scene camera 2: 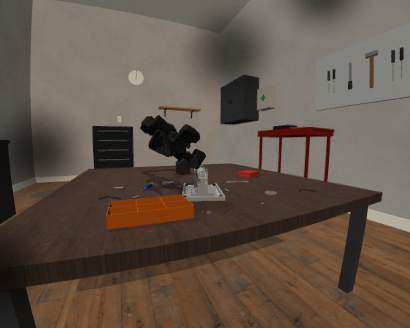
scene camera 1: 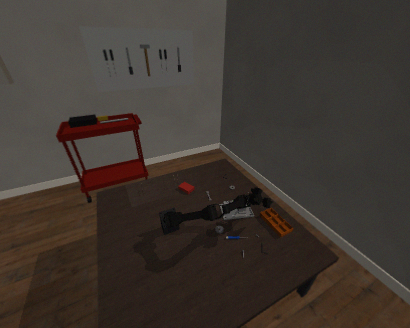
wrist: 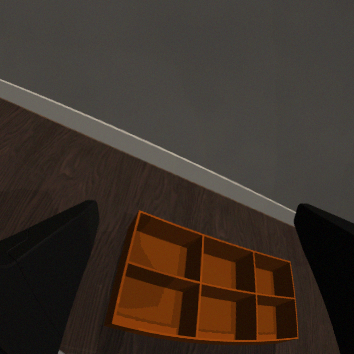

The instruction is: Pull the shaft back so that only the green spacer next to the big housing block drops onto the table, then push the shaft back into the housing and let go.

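Where they show: gripper, fingertip midpoint: [scene camera 2: 183,162] [wrist: 202,213]; arm's base at its link origin: [scene camera 2: 181,157] [scene camera 1: 168,218].
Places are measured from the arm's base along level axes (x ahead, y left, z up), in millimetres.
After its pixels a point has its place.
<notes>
My gripper [scene camera 1: 262,199] @(x 664, y -222, z 39 mm) [wrist: 202,213] @(x 664, y -222, z 39 mm) is open and empty, with its two black fingers wide apart in the wrist view. The dark arm [scene camera 2: 172,142] @(x 593, y -233, z 95 mm) reaches over and beside the pale fixture. The fixture's white base plate [scene camera 1: 239,215] [scene camera 2: 216,197] stands on the table, with the grey-white housing block [scene camera 2: 202,186] @(x 569, y -116, z -63 mm) upright on it. A thin bit of green [scene camera 2: 205,169] @(x 486, y -64, z -9 mm) shows at the top of the block, just below the arm. Which spacer it belongs to, and how the shaft sits, are too small and partly hidden to tell. No green spacer can be made out on the table.
An orange compartment tray [scene camera 1: 284,231] @(x 669, y -408, z -92 mm) [scene camera 2: 150,219] @(x 729, y -330, z -91 mm) [wrist: 201,260] @(x 700, y -287, z -68 mm) stands beyond the fixture. A blue screwdriver [scene camera 1: 233,237] @(x 340, y -276, z -93 mm) [scene camera 2: 148,186] @(x 353, y -276, z -95 mm), a grey round part [scene camera 1: 219,229] @(x 289, y -186, z -92 mm), a pale ring [scene camera 1: 232,187] @(x 637, y 136, z -98 mm) [scene camera 2: 270,192] @(x 637, y 158, z -101 mm), a wrench [scene camera 1: 209,196] @(x 406, y 146, z -98 mm) and a red box [scene camera 1: 186,188] @(x 270, y 308, z -73 mm) [scene camera 2: 248,174] @(x 332, y 291, z -82 mm) lie around it.
</notes>
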